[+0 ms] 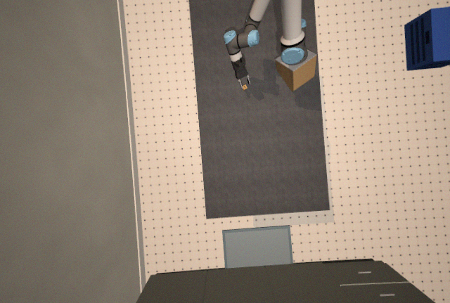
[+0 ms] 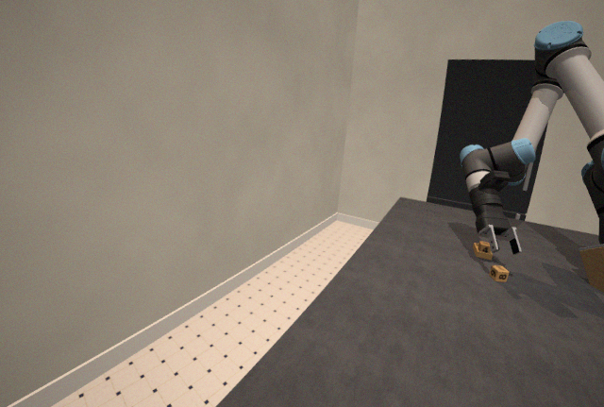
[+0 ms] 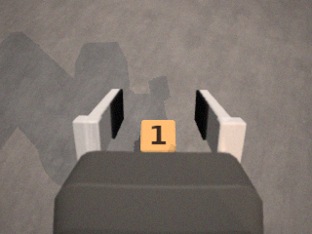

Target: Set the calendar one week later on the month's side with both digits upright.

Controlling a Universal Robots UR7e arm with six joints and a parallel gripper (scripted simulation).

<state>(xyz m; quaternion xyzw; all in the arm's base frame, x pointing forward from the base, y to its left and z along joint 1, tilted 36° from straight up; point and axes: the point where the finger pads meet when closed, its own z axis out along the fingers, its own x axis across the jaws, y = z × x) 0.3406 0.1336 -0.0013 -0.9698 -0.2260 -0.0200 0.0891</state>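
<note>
My hand is 10 mm to the right of the number cube and 70 mm above it.
</note>
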